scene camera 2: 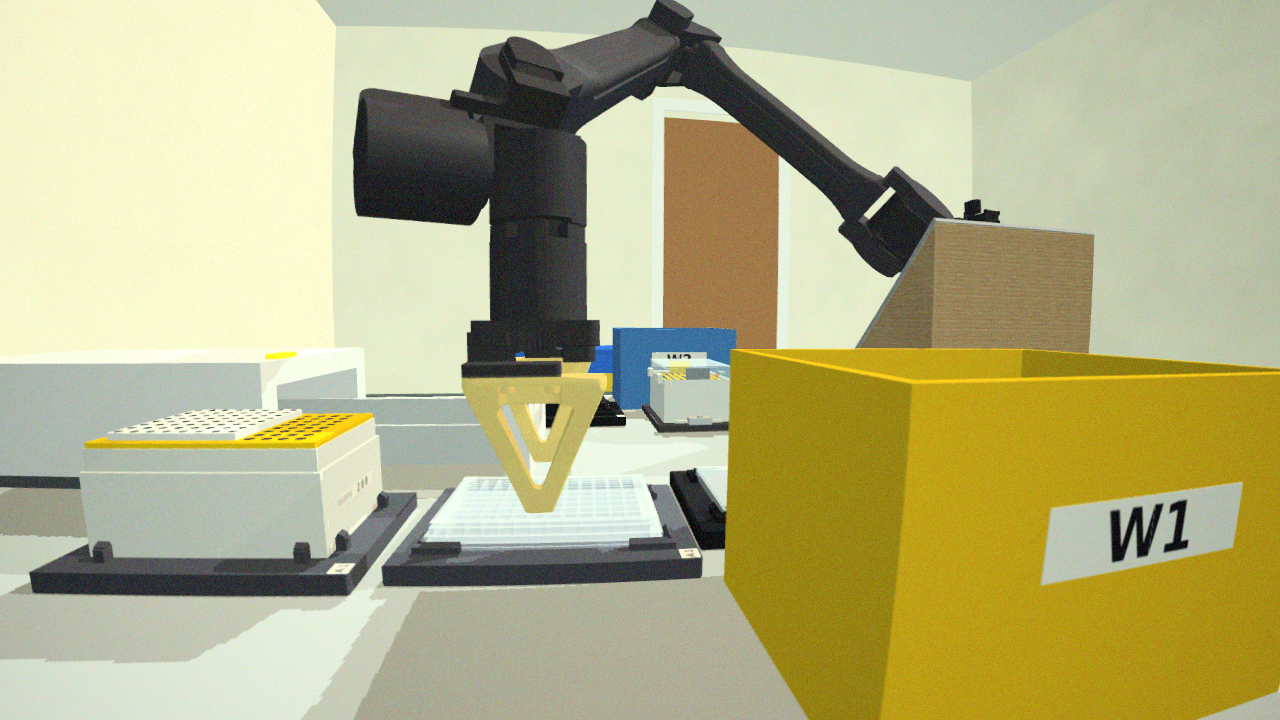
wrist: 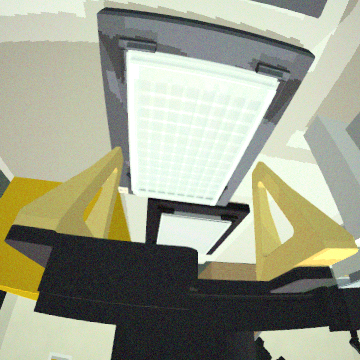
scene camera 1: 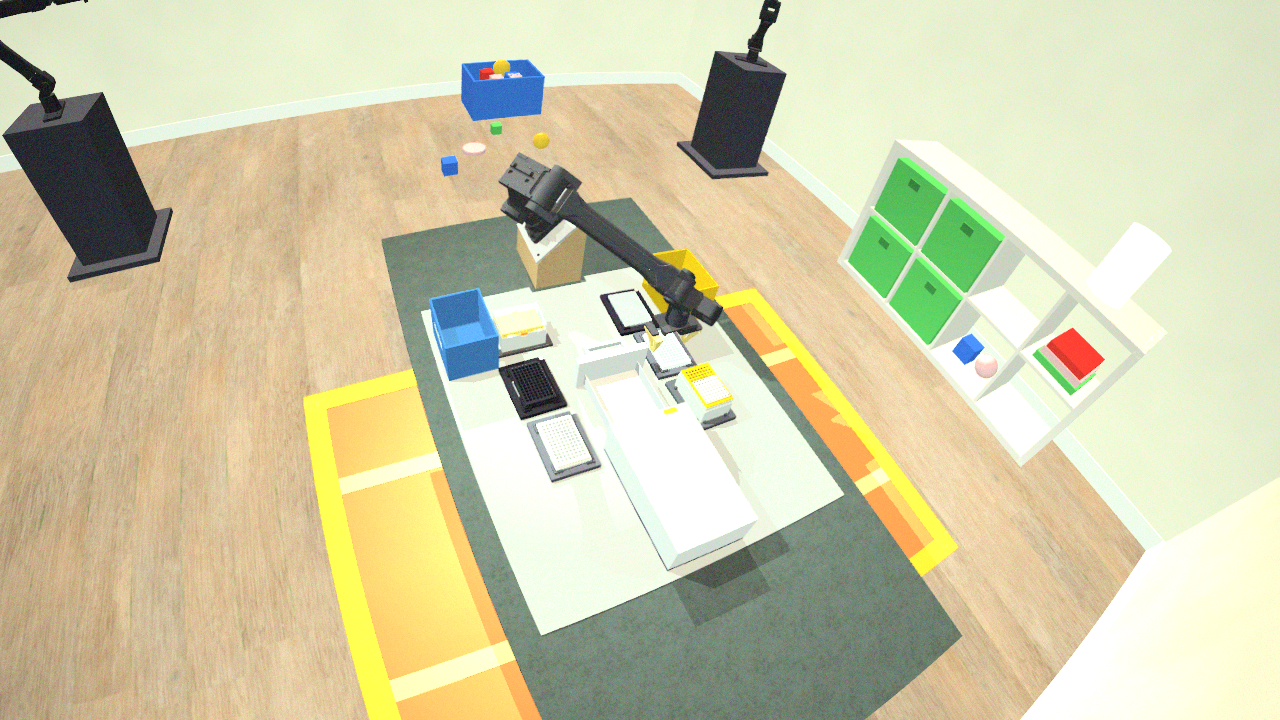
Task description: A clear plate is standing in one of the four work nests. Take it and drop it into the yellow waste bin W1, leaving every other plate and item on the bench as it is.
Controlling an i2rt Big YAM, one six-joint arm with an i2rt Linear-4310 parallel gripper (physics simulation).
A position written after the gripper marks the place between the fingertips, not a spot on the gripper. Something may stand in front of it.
Note:
In view: the gripper [scene camera 2: 542,483], a yellow-topped tip rack [scene camera 2: 207,483] and a black plate [scene camera 1: 530,381].
The yellow-topped tip rack also shows in scene camera 1 [scene camera 1: 700,387]. The gripper also shows in the wrist view [wrist: 189,159] and in scene camera 1 [scene camera 1: 667,346]. The wrist view misses the yellow-topped tip rack: it is out of frame. The wrist view does not show the black plate: it is out of frame.

